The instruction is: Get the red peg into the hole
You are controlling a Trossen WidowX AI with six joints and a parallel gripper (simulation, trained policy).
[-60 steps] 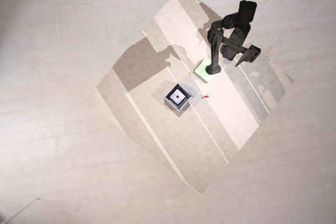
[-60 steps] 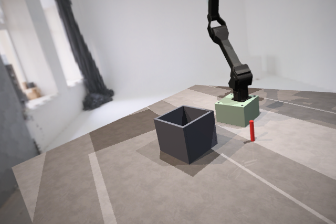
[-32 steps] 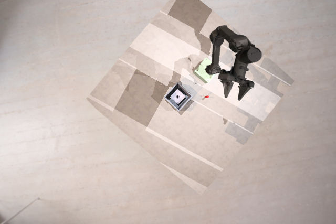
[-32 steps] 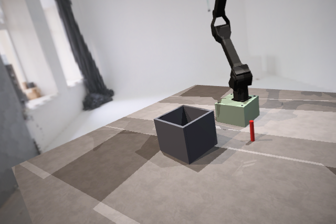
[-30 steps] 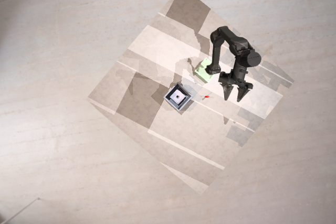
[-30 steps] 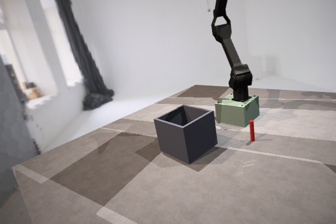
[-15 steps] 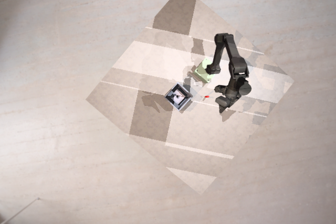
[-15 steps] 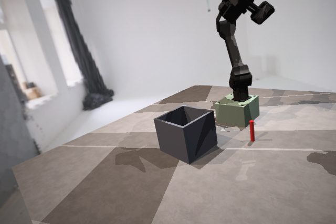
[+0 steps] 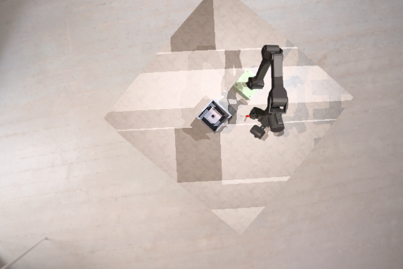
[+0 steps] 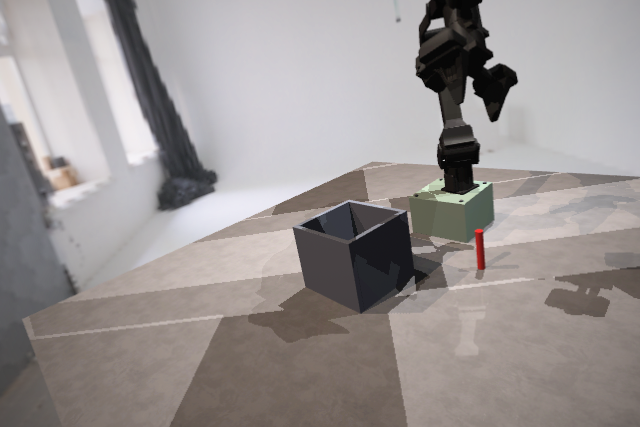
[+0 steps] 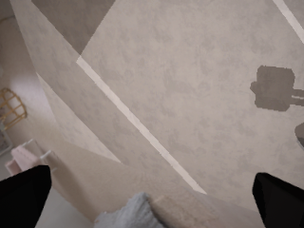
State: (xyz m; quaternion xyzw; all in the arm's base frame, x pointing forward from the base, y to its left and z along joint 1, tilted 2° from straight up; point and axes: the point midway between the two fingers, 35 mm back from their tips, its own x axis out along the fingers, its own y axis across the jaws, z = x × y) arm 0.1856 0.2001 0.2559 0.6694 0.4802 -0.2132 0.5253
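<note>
Now: gripper tip 28 cm above the red peg, 6 cm to the left of it and 6 cm past it.
</note>
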